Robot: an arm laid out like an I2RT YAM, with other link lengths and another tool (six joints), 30 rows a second.
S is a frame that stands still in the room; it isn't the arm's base.
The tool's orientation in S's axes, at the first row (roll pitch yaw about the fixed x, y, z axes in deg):
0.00, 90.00, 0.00
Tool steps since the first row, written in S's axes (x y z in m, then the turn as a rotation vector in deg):
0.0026, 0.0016, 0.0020, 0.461, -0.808, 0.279
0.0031, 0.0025, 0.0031, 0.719, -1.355, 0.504
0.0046, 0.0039, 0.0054, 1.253, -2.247, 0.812
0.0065, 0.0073, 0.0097, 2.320, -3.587, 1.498
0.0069, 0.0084, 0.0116, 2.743, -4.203, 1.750
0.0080, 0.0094, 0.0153, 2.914, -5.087, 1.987
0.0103, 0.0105, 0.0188, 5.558, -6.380, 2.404
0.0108, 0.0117, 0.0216, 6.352, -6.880, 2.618
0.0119, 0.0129, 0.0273, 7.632, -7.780, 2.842
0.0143, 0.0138, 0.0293, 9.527, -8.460, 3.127
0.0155, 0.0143, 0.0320, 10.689, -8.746, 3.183
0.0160, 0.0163, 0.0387, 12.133, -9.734, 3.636
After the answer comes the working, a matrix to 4 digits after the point.
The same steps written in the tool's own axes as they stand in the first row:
-0.0020, 0.0016, 0.0026, -0.279, -0.808, 0.461
-0.0031, 0.0025, 0.0031, -0.504, -1.355, 0.719
-0.0054, 0.0039, 0.0046, -0.812, -2.247, 1.253
-0.0097, 0.0073, 0.0065, -1.498, -3.587, 2.320
-0.0116, 0.0084, 0.0069, -1.750, -4.203, 2.743
-0.0153, 0.0094, 0.0080, -1.987, -5.087, 2.914
-0.0188, 0.0105, 0.0103, -2.404, -6.380, 5.558
-0.0216, 0.0117, 0.0108, -2.618, -6.880, 6.352
-0.0273, 0.0129, 0.0119, -2.842, -7.780, 7.632
-0.0293, 0.0138, 0.0143, -3.127, -8.460, 9.527
-0.0320, 0.0143, 0.0155, -3.183, -8.746, 10.689
-0.0387, 0.0163, 0.0160, -3.636, -9.734, 12.133

The tool's axes in the first row as the columns of a matrix, in S's axes (rounded; the answer above uses it unrounded):
0.0000, 0.0000, 1.0000
0.0000, 1.0000, 0.0000
-1.0000, 0.0000, 0.0000

